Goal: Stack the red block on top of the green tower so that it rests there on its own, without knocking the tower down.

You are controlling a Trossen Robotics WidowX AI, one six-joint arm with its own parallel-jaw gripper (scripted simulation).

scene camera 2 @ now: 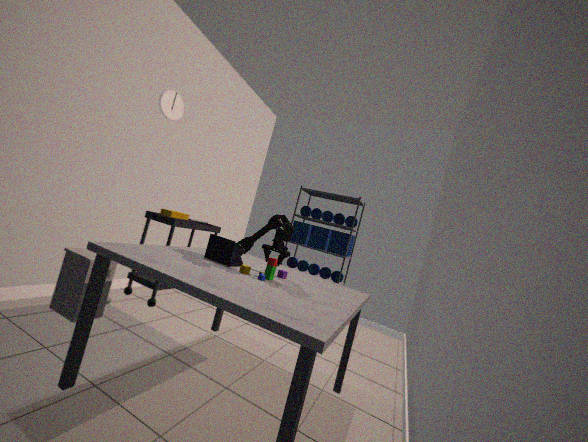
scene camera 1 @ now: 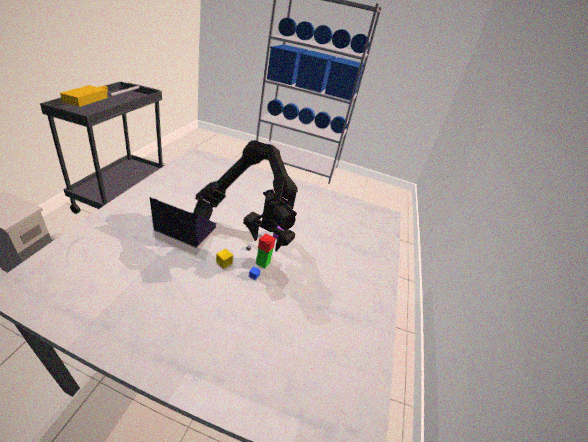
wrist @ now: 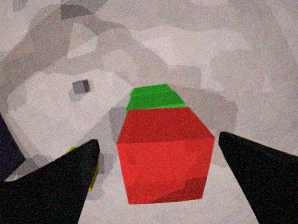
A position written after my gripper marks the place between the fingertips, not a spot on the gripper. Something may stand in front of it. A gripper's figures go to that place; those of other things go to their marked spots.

Labels:
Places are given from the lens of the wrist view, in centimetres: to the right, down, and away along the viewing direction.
my gripper [wrist: 160,142]: 1, 2, 10
red block [wrist: 165,153]: 1, 2, 6

